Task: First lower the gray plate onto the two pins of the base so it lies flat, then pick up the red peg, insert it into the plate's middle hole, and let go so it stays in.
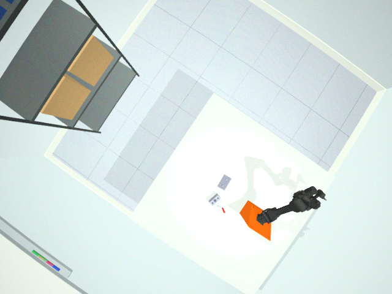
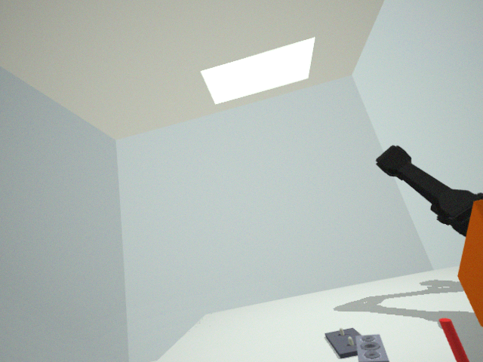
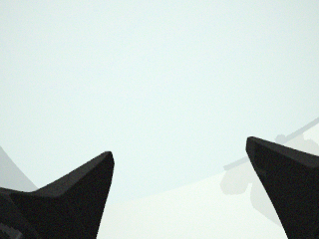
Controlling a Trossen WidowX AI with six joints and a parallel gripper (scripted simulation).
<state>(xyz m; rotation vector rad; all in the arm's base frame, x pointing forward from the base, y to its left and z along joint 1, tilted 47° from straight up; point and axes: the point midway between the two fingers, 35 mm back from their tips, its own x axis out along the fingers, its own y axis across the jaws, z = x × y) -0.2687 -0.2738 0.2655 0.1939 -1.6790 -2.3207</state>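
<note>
The gray plate lies 63 cm ahead of my gripper tip, 51 cm to the left of it and 12 cm below it. Round my gripper tip: red peg (53 cm to the left, 52 cm ahead, 12 cm below); then base (65 cm ahead, 35 cm to the left, 15 cm below).
</note>
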